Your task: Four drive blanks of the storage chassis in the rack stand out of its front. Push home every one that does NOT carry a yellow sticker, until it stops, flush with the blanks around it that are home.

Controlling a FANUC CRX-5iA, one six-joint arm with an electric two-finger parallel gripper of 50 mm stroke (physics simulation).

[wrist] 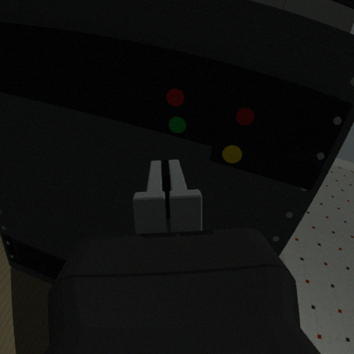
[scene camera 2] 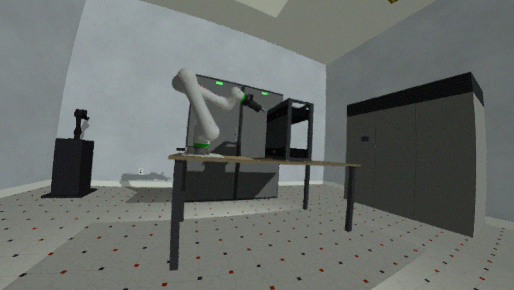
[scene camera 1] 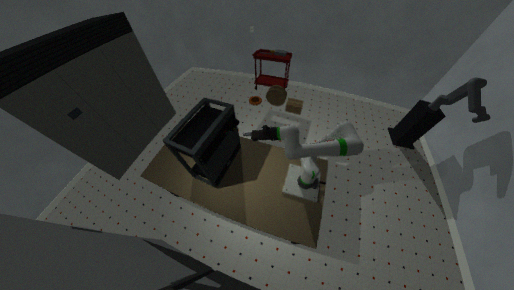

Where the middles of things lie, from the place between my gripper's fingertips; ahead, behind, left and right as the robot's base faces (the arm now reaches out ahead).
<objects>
I see my gripper 290 mm short of the rack (scene camera 1: pixel 211 138), 50 mm to the right of it and 180 mm above it.
</objects>
